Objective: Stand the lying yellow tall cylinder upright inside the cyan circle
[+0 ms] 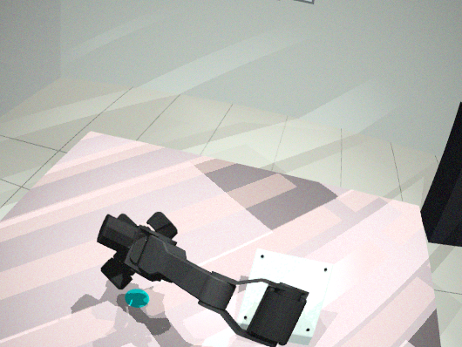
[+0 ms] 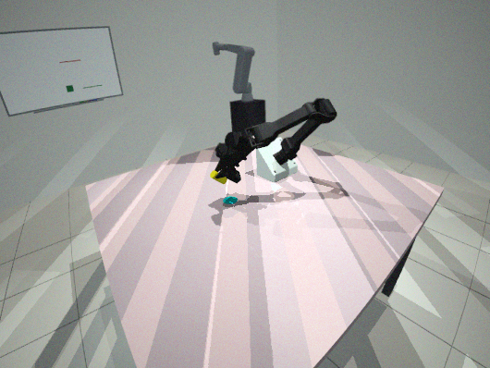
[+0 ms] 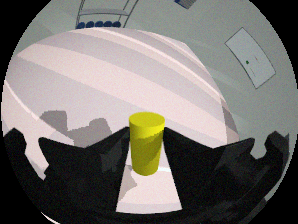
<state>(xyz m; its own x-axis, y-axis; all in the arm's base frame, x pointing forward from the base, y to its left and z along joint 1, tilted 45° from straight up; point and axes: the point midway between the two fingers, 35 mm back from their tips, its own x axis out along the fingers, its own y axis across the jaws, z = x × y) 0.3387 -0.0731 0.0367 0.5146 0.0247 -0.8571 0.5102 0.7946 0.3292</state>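
Right now my gripper tip is 2 cm past the cyan circle, 5 cm to the right of it and 11 cm above it. Also, from my gripper tip: yellow tall cylinder (1 cm behind, 2 cm below).
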